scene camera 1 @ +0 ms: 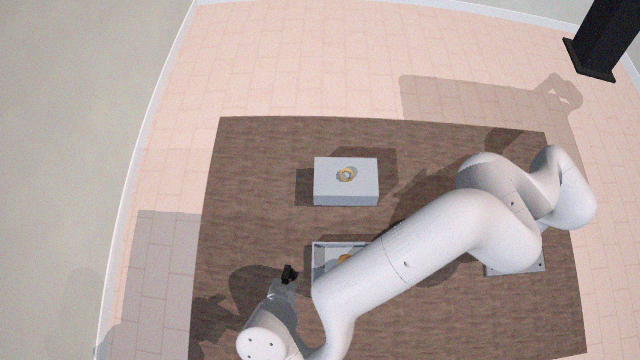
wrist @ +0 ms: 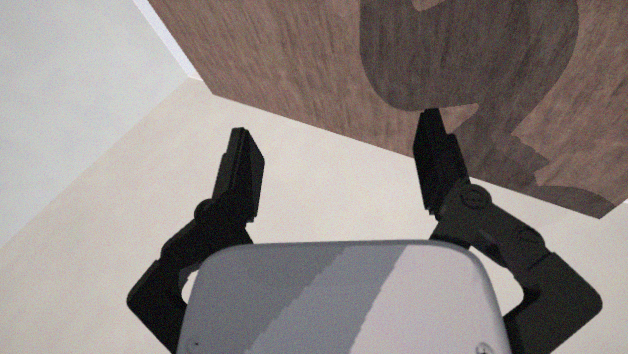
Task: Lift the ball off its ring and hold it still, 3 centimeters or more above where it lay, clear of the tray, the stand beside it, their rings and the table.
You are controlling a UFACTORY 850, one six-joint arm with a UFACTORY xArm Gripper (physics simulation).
Labels:
my gripper: scene camera 1; wrist
same spot on my gripper: (scene camera 1: 288,273) = (wrist: 149,330)

